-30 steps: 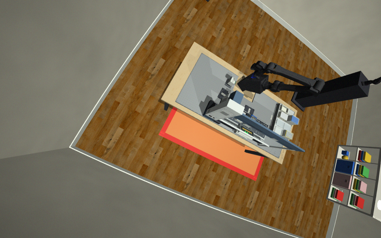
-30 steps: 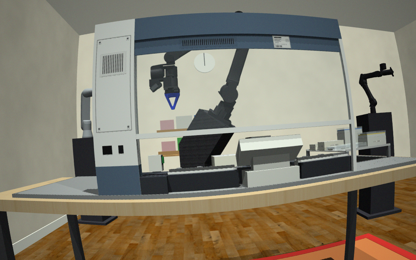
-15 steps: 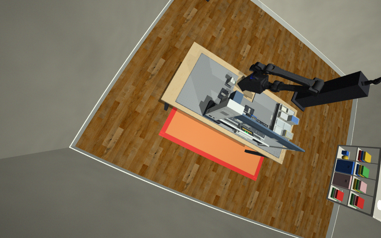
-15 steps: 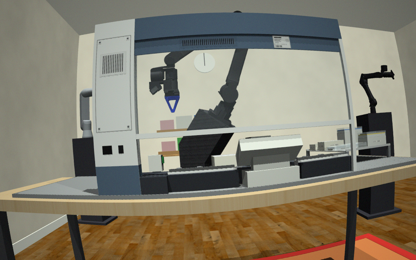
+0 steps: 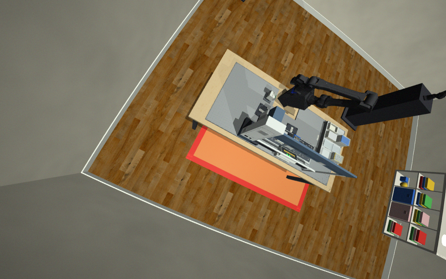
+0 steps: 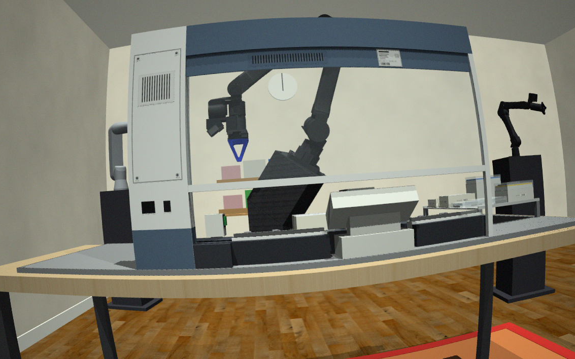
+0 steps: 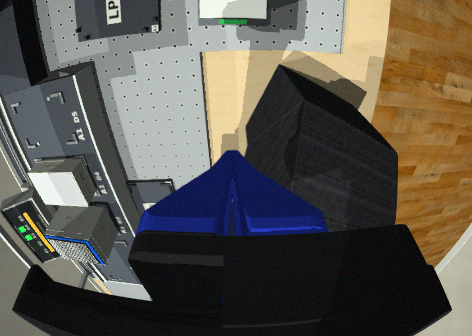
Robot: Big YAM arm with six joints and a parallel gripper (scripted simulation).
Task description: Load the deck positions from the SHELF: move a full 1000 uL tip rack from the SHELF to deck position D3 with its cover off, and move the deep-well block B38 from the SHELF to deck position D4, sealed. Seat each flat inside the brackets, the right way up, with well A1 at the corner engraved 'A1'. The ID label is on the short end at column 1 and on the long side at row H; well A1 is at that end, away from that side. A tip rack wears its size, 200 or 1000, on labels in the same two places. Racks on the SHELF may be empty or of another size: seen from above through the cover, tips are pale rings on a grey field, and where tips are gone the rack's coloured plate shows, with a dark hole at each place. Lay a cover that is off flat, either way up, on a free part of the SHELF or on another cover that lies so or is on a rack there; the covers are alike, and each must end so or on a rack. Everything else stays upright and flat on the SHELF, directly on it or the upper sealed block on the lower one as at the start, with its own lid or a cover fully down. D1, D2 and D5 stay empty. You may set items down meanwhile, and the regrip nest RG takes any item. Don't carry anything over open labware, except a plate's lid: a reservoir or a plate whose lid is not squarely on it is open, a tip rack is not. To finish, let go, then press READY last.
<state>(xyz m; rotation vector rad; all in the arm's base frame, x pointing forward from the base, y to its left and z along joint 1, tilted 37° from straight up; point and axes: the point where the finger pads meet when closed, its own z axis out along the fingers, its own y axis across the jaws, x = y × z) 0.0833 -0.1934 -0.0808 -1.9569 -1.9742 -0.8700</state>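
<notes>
The green button lies 20 cm below my hand and 6 cm to the right of it. Round my hand: dark pad: 27 cm below, 19 cm ahead, 8 cm to the right; then white ready button block: 21 cm below, 7 cm to the right, 1 cm ahead; then blue tip rack: 34 cm to the left, 29 cm ahead, 16 cm below.
</notes>
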